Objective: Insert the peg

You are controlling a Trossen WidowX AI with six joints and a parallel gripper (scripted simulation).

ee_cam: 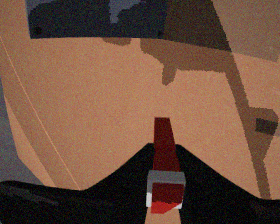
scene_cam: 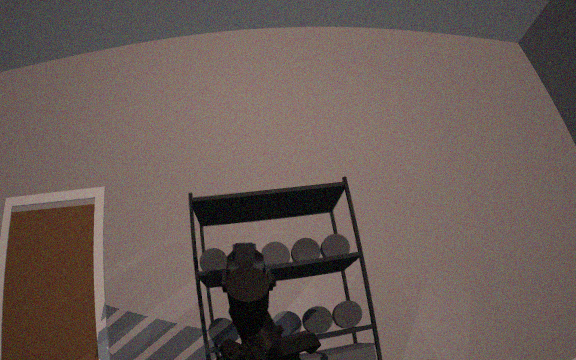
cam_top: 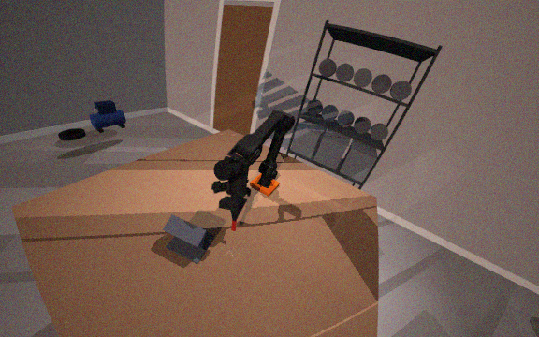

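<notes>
Right now the dark grey sloped panel is 120 mm to the right of my gripper tip, 100 mm ahead of it and 40 mm below it. From my gripper tip the other things lie so: red peg (20 mm above, 10 mm behind).
</notes>
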